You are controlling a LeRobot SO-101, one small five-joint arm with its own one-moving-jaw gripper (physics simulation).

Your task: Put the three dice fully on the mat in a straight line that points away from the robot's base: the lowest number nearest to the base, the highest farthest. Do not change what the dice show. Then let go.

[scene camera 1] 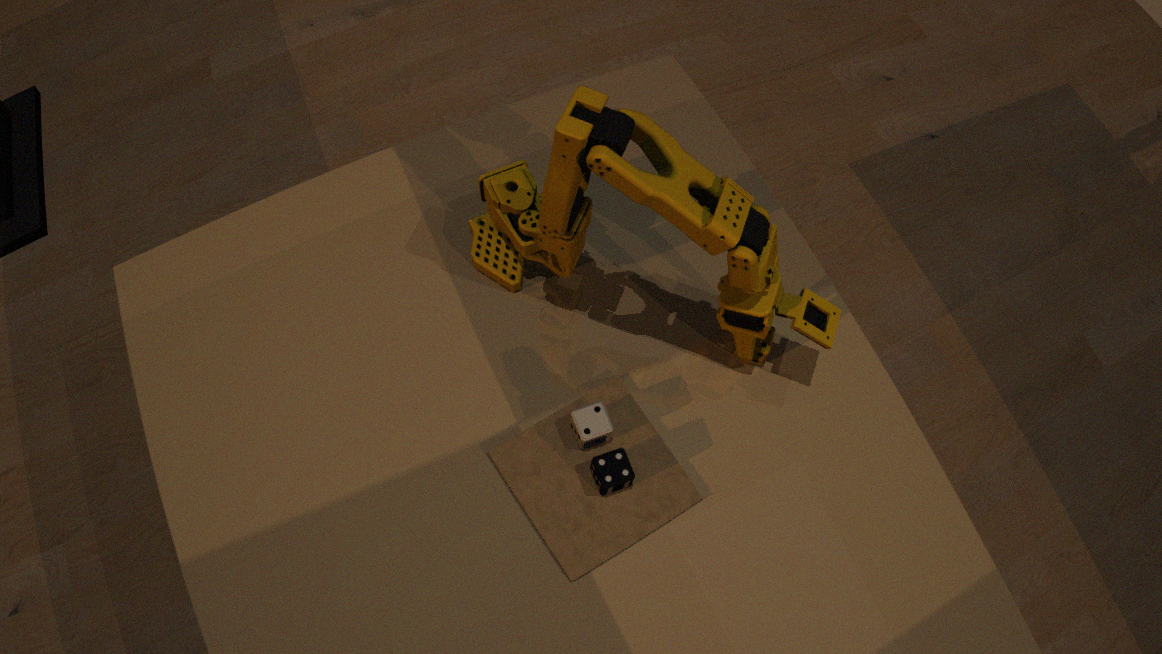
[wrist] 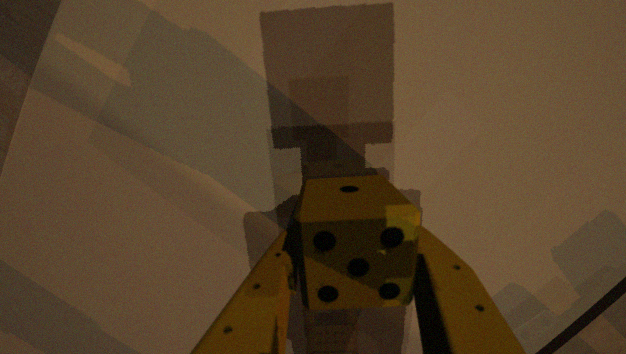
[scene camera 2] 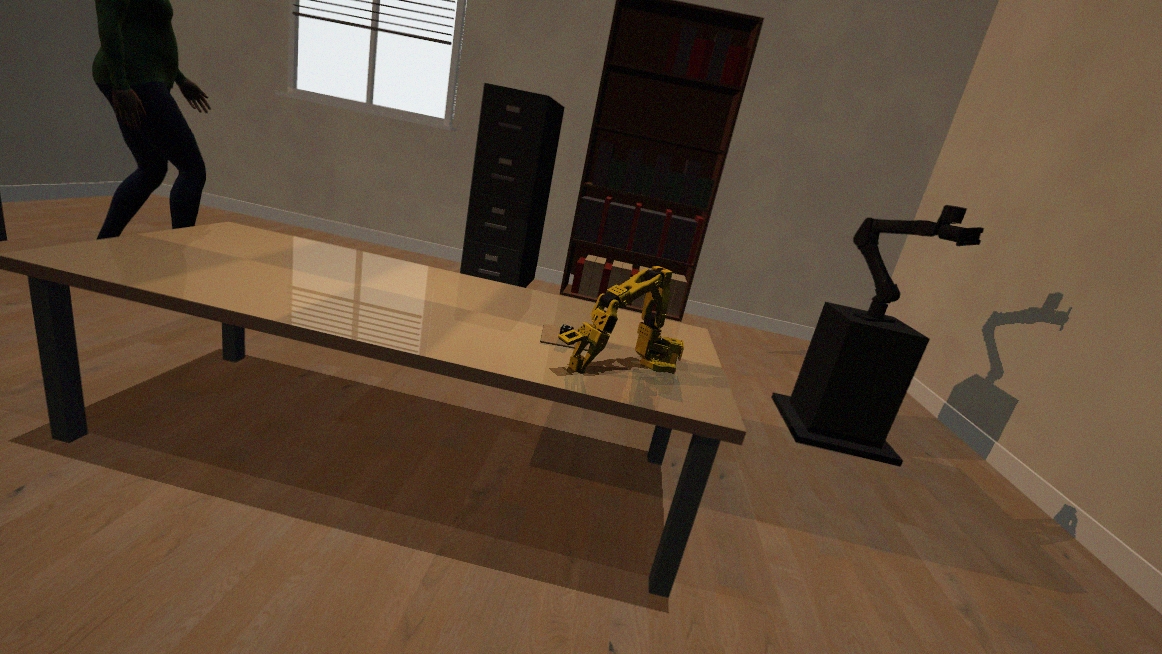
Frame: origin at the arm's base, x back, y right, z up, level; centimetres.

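Where they show: end effector, tool point: [scene camera 1: 756, 329] [wrist: 303, 238] [scene camera 2: 582, 366]; arm's base, origin of the base link: [scene camera 1: 532, 260] [scene camera 2: 650, 362].
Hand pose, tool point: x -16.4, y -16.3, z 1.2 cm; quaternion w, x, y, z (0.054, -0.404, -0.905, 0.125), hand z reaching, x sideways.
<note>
Each offset is from my tool point to the top centre of the thing. Level surfaces: height alone.
The white die @(dx -2.0, dy +18.8, dz +2.2 cm) [scene camera 1: 591, 424] shows two on top and lies on the square mat @(dx -6.1, dy +20.3, dz -0.9 cm) [scene camera 1: 561, 511] [scene camera 2: 551, 334], nearer the base. The black die @(dx -6.7, dy +19.1, dz +2.2 cm) [scene camera 1: 612, 471] shows four on top and lies beside it on the mat, farther from the base, with a small gap between them. The yellow die @(dx -1.1, dy +0.9, dz +1.8 cm) [wrist: 357, 260] is off the mat; in the wrist view its five-pip face is toward the camera and its one-pip face lies above that in the picture. My gripper [scene camera 1: 754, 355] [scene camera 2: 576, 365] [wrist: 356, 250] points down, low at the table, both jaws pressed on the yellow die's sides. In scene camera 1 the jaws largely hide that die.
The arm's base [scene camera 1: 497, 251] [scene camera 2: 662, 355] stands on the table @(dz -1.2 cm) [scene camera 1: 308, 389] [scene camera 2: 487, 324], up and left of the mat in scene camera 1. The gripper is to the right of the mat's upper corner there. A dark arm on a pedestal [scene camera 2: 857, 381] stands beyond the table.
</note>
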